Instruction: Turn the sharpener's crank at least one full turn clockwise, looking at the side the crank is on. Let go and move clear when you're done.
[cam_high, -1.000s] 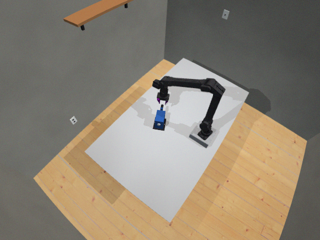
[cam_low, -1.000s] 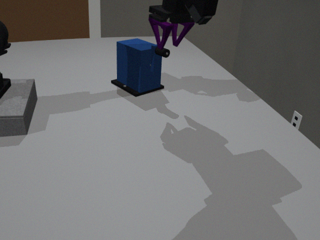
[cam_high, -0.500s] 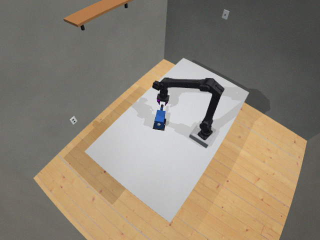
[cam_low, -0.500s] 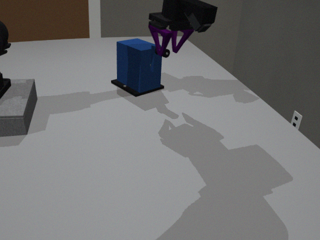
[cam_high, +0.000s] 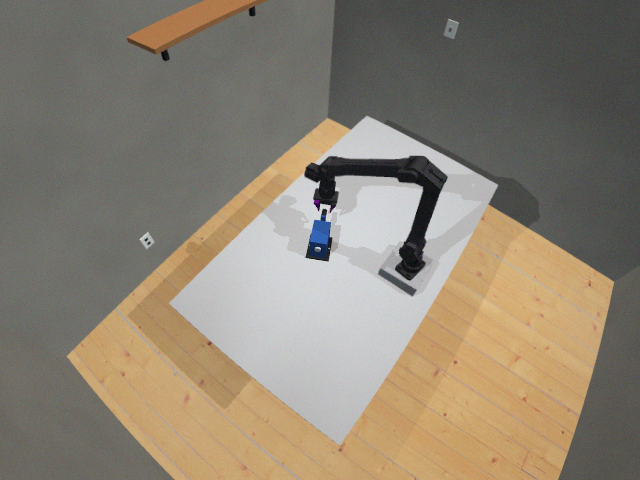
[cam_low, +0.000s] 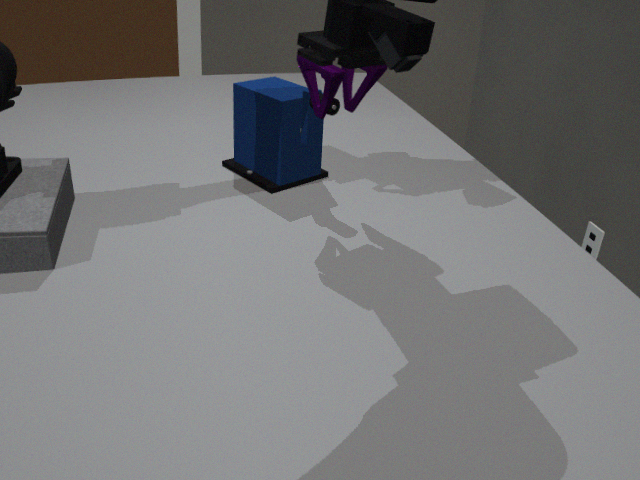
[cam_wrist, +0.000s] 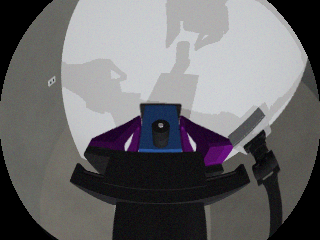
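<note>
Right now the crank knob is 1 cm behind my hand and 2 cm to the left of it. The rest, counted from my hand: sharpener crank (2 cm behind, 2 cm to the left, 1 cm below).
</note>
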